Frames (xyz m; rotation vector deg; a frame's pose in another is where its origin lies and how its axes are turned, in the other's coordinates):
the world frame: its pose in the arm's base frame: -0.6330 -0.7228 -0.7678 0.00 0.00 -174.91
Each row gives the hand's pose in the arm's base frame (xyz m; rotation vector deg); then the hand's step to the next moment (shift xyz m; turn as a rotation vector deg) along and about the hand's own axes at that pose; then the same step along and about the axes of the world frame.
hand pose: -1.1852 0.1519 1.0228 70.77 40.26 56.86
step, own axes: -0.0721 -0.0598 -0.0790 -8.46 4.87 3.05
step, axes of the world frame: 0.0887 0.0247 -0.0808 2.85 8.58 4.78
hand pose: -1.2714 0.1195 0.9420 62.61 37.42 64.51
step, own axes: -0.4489 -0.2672 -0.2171 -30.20 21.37 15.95
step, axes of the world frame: 0.2683 0.3317 -0.3715 7.46 32.50 22.61
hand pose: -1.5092 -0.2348 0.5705 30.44 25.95 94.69
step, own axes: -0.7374 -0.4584 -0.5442 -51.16 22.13 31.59
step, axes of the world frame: -0.0797 0.6711 -0.7703 -1.48 54.30 33.97
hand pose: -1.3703 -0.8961 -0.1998 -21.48 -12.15 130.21
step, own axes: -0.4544 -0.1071 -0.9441 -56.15 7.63 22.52
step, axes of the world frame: -0.6538 0.2989 -0.7697 -18.28 49.63 30.34
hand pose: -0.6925 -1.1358 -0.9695 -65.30 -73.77 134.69
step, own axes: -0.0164 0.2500 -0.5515 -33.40 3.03 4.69
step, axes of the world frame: -0.4643 -0.1431 -0.3618 -17.47 23.84 16.53
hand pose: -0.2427 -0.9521 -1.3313 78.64 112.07 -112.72
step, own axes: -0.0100 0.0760 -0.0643 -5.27 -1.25 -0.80
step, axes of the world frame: -0.0878 -0.0247 -0.0412 -2.70 2.14 4.25
